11 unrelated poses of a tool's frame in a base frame.
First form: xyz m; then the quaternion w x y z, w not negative.
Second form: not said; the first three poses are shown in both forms.
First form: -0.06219 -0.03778 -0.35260 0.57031 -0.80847 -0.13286 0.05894
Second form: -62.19 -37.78 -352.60 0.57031 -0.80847 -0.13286 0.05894
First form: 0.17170 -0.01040 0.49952 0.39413 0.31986 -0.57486 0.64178
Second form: 171.70 -10.40 499.52 0.39413 0.31986 -0.57486 0.64178
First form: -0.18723 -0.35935 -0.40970 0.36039 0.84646 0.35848 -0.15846
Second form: -187.23 -359.35 -409.70 0.36039 0.84646 0.35848 -0.15846
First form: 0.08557 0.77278 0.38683 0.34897 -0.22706 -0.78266 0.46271
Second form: 85.57 772.78 386.83 0.34897 -0.22706 -0.78266 0.46271
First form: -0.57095 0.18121 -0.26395 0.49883 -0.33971 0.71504 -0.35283
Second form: -570.95 181.21 -263.95 0.49883 -0.33971 0.71504 -0.35283
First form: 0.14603 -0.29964 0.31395 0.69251 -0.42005 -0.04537 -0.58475
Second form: 146.03 -299.64 313.95 0.69251 -0.42005 -0.04537 -0.58475
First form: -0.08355 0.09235 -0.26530 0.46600 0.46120 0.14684 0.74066
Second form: -83.55 92.35 -265.30 0.46600 0.46120 0.14684 0.74066
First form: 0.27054 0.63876 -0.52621 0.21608 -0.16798 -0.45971 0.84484
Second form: 270.54 638.76 -526.21 0.21608 -0.16798 -0.45971 0.84484
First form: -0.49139 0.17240 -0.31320 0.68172 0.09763 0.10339 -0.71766
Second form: -491.39 172.40 -313.20 0.68172 0.09763 0.10339 -0.71766
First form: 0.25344 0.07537 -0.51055 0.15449 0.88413 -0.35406 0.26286
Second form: 253.44 75.37 -510.55 0.15449 0.88413 -0.35406 0.26286
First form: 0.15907 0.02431 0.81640 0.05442 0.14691 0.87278 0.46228
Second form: 159.07 24.31 816.40 0.05442 0.14691 0.87278 0.46228
